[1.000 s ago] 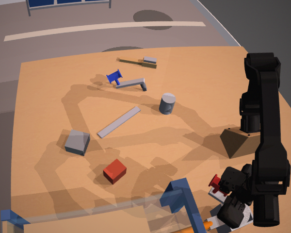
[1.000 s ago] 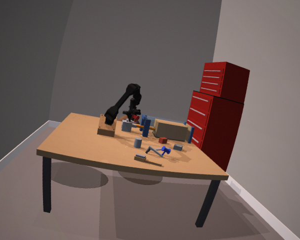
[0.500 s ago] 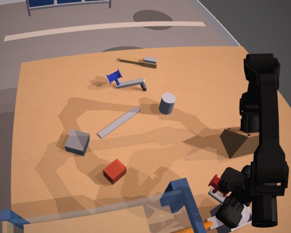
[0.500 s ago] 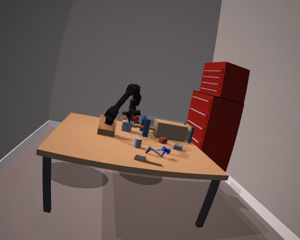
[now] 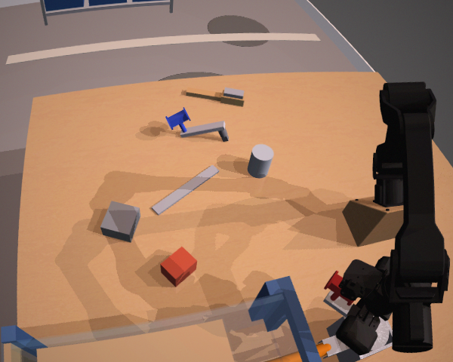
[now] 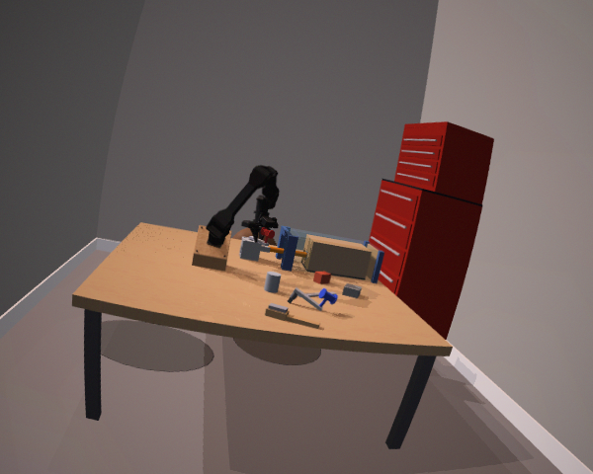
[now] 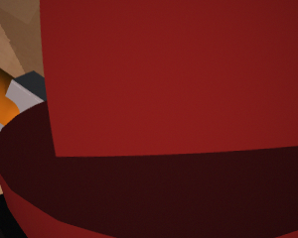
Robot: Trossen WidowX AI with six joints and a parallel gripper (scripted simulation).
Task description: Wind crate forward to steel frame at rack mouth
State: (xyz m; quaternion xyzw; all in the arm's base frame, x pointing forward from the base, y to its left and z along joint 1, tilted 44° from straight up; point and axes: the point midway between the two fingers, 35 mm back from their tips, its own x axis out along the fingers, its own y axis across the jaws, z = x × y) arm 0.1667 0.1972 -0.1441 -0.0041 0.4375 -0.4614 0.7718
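The red-gripped winch handle is 2 cm above my gripper tip, 1 cm to the right of it and 1 cm ahead of it. Also, from my gripper tip: blue steel frame: 12 cm ahead, 6 cm to the left, 2 cm above; red knob: 5 cm above, 4 cm to the right, 4 cm ahead; grey winch: 6 cm below, 5 cm behind, 2 cm to the left.
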